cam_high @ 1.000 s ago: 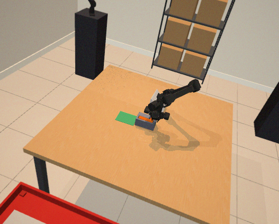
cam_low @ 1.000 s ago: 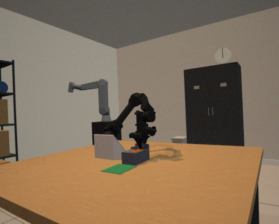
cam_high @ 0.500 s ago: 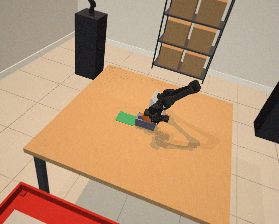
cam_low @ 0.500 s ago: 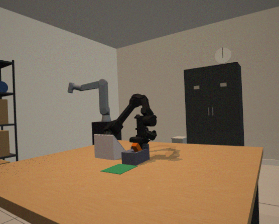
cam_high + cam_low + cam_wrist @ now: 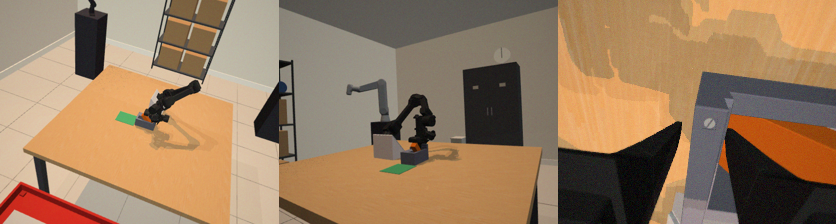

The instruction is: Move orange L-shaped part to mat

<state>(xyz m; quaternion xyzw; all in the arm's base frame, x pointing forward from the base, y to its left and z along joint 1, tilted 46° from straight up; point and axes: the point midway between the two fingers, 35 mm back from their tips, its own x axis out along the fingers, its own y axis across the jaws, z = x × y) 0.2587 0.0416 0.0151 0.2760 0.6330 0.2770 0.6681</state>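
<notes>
My gripper tip is 50 mm to the left of the orange L-shaped part and 10 mm below it. Also, from my gripper tip: green mat (220 mm to the right, 50 mm below).
</notes>
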